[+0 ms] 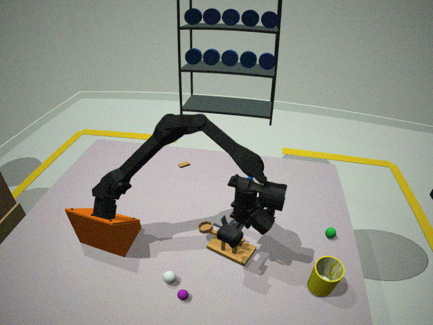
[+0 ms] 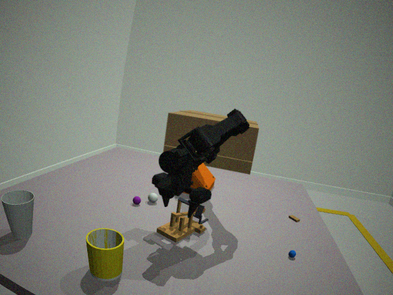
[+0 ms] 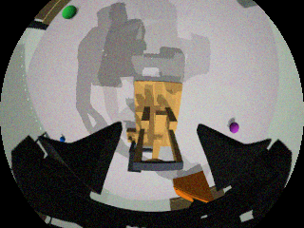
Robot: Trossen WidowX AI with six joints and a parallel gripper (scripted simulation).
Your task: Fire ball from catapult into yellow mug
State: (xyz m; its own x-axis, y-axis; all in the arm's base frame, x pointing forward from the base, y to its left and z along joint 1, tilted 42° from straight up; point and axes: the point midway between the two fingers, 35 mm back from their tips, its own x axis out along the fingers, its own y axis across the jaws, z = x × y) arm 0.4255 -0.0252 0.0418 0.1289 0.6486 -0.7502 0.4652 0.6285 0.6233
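My gripper tip is now 150 mm past the purple ball, 180 mm to the left of it and 60 mm above it. Round my gripper tip: wooden catapult: 50 mm behind, 50 mm to the left, 30 mm below; then yellow mug: 250 mm ahead, 130 mm to the right, 50 mm below; then white ball: 200 mm behind, 130 mm to the right, 60 mm below.
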